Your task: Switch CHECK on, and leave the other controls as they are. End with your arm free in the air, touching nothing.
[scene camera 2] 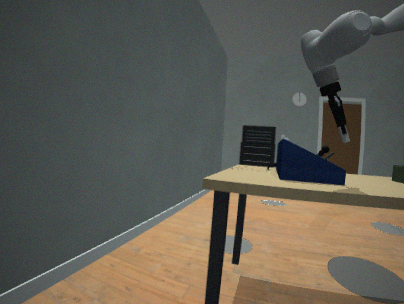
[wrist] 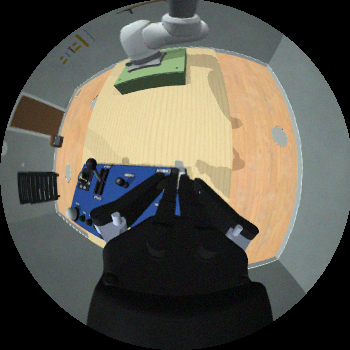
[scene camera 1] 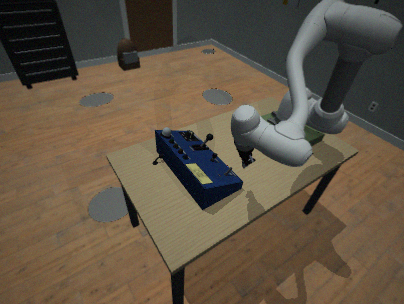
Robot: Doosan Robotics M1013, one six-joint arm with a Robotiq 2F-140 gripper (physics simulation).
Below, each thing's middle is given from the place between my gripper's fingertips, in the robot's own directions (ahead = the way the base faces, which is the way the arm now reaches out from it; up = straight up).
The blue control console (scene camera 2: 294, 163) is 23 cm to the right of my hand, 16 cm ahead of it and 7 cm below it.
